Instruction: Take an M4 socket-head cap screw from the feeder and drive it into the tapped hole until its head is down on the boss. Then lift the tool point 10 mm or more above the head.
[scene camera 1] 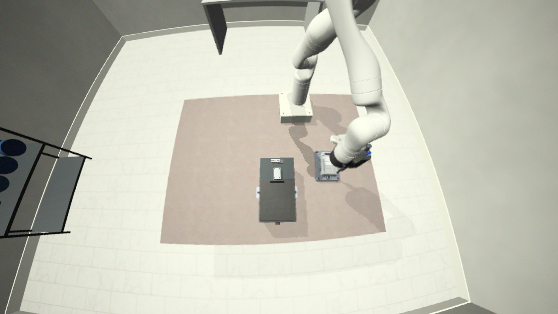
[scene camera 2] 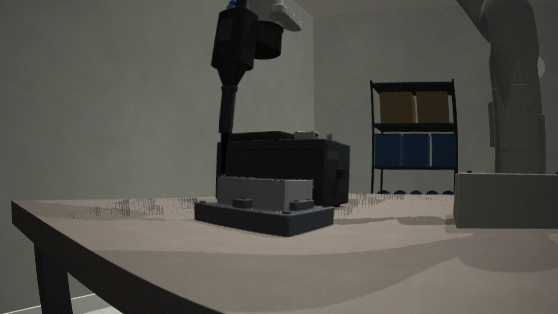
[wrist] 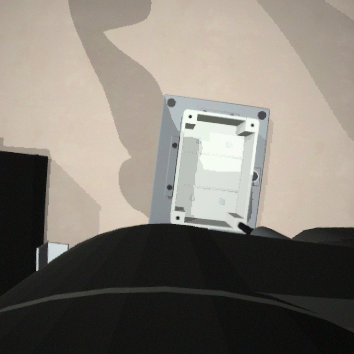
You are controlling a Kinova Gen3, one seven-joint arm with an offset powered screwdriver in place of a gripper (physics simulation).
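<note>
My black screwdriver (scene camera 2: 223, 171) (wrist: 243, 227) points down. Its thin bit ends at the near right corner of the pale open box in the wrist view, and meets the back left of its rim in scene camera 2; the arm hides the tip in scene camera 1. No screw or head can be made out at the tip. The box (scene camera 2: 298, 192) (wrist: 220, 176) sits on a grey fixture plate (scene camera 1: 318, 171) (scene camera 2: 240, 216) (wrist: 159, 192). Dark holes show in its other three corners. The dark feeder (scene camera 1: 277, 202) (scene camera 2: 280, 157) (wrist: 22, 200) stands beside the fixture.
The arm's base block (scene camera 1: 296, 119) (scene camera 2: 505, 200) stands on the pinkish table top (scene camera 1: 215, 150) (scene camera 2: 225, 280) (wrist: 45, 75). Low clamps hold the box's sides. A small pale block (scene camera 1: 277, 173) is on top of the feeder. A shelf rack (scene camera 2: 372, 115) stands in the background.
</note>
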